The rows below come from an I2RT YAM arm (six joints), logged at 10 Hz.
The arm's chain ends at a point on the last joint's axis. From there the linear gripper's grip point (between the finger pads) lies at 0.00 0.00 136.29 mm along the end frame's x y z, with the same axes.
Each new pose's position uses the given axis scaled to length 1; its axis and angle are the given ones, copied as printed.
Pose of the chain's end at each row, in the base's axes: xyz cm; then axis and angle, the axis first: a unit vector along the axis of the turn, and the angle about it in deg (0 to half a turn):
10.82, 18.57, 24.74, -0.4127, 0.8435, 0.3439, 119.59
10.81, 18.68, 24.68, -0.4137, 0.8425, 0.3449, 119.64
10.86, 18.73, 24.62, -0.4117, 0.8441, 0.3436, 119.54
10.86, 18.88, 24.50, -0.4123, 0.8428, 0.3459, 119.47
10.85, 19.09, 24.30, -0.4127, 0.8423, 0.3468, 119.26
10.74, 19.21, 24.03, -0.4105, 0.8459, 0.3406, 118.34
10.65, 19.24, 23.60, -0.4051, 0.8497, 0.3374, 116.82
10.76, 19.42, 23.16, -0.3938, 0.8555, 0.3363, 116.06
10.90, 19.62, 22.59, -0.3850, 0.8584, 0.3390, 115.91
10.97, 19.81, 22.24, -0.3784, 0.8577, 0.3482, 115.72
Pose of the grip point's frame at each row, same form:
17.93, 29.37, 20.42, -0.4127, 0.8435, 0.3439, 119.59
17.88, 29.50, 20.36, -0.4137, 0.8425, 0.3449, 119.64
17.99, 29.51, 20.30, -0.4117, 0.8441, 0.3436, 119.54
17.96, 29.70, 20.23, -0.4123, 0.8428, 0.3459, 119.47
17.96, 29.92, 20.08, -0.4127, 0.8423, 0.3468, 119.26
18.08, 29.92, 19.89, -0.4105, 0.8459, 0.3406, 118.34
18.28, 29.84, 19.70, -0.4051, 0.8497, 0.3374, 116.82
18.64, 29.88, 19.39, -0.3938, 0.8555, 0.3363, 116.06
18.87, 30.04, 18.89, -0.3850, 0.8584, 0.3390, 115.91
18.93, 30.29, 18.69, -0.3784, 0.8577, 0.3482, 115.72

